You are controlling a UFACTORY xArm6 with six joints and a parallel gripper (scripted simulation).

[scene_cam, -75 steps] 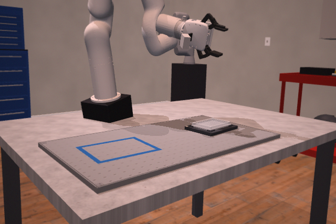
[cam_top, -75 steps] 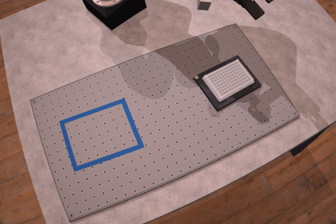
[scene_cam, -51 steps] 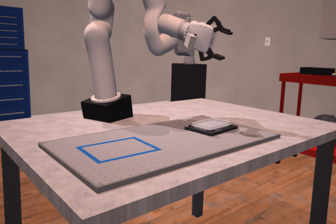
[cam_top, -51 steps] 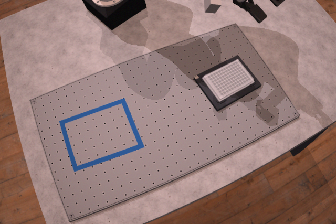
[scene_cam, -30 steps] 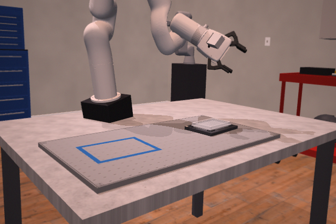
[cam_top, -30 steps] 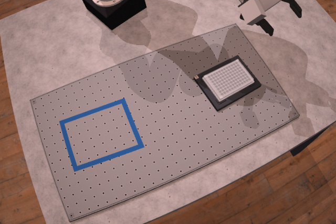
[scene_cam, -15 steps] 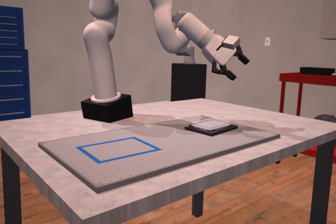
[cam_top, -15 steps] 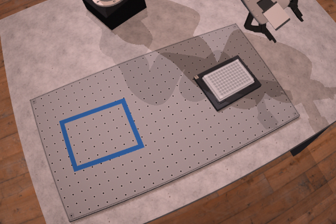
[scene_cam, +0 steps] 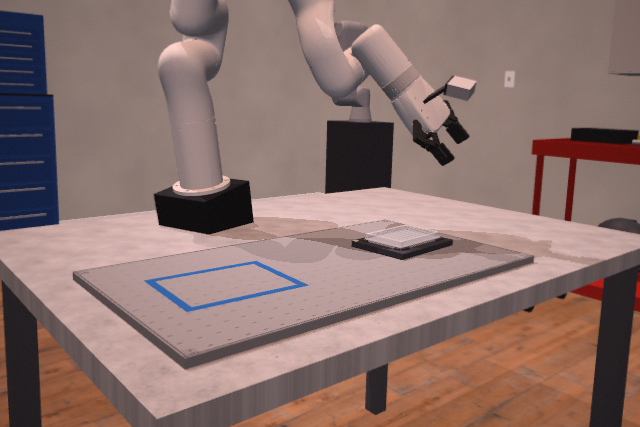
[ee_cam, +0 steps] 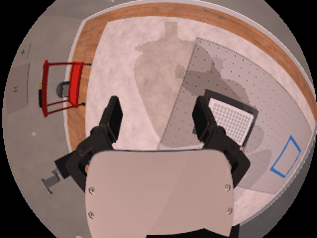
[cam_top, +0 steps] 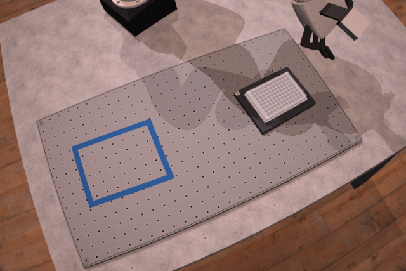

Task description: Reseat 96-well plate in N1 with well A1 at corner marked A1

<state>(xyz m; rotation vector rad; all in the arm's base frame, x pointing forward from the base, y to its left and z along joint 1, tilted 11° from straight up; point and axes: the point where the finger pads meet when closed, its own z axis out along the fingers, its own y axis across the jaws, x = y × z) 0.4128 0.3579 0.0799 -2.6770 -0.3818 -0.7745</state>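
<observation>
My hand is 1 cm past the 96-well plate, 13 cm to the left of it and 17 cm above it. Also, from my hand: plate nest N1 (1 cm behind, 13 cm to the right, 18 cm below); then small A1 mark (5 cm behind, 21 cm to the right, 17 cm below).
</observation>
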